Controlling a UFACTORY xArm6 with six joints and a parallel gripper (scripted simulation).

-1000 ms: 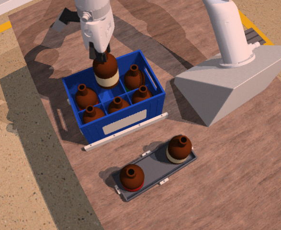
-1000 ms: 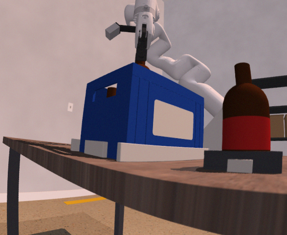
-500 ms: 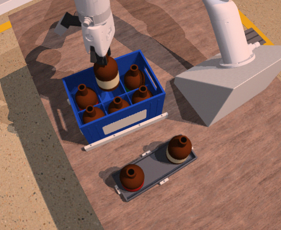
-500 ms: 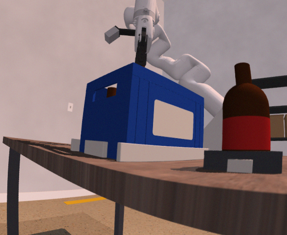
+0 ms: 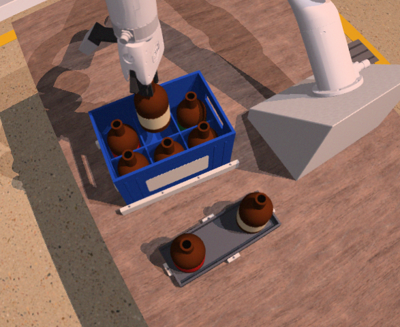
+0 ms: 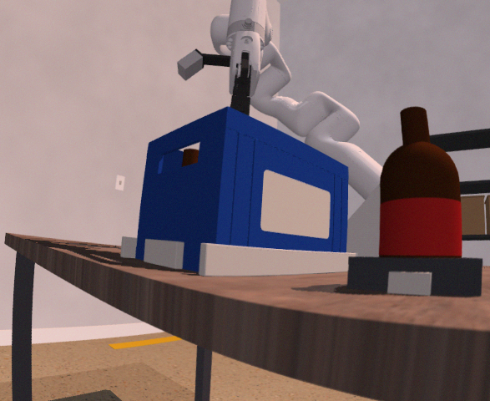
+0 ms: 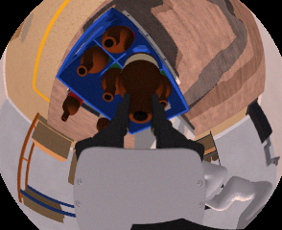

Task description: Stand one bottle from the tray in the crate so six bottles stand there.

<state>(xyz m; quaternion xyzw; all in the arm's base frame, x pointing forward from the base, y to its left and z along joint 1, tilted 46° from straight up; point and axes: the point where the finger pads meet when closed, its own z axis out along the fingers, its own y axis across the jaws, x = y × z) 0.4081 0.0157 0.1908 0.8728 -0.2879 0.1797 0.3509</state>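
My hand is 4 cm to the right of the blue crate and 18 cm above it. From my hand the other things lie so: grey tray 3 cm behind, 30 cm to the left, 25 cm below; cream-labelled bottle 12 cm behind, 29 cm to the left, 18 cm below; red-labelled bottle 6 cm ahead, 30 cm to the left, 18 cm below.
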